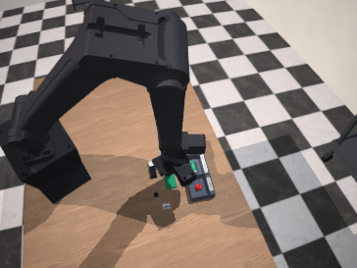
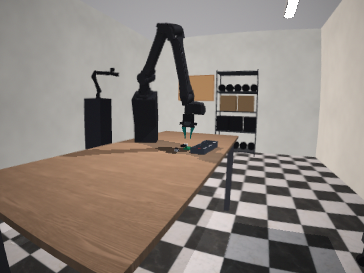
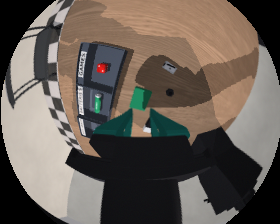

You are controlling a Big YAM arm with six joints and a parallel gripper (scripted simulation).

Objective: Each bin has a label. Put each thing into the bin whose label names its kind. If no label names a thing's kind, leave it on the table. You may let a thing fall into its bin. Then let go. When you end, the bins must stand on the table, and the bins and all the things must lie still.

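The small black piece lies 70 mm below my hand, 70 mm behind it and 10 mm to the right of it. From my hand the other things lie so: small white piece (70 mm to the right, 70 mm below, 50 mm behind); then flat green square (70 mm below, 10 mm to the left); then red die (80 mm ahead, 60 mm to the right, 60 mm below).
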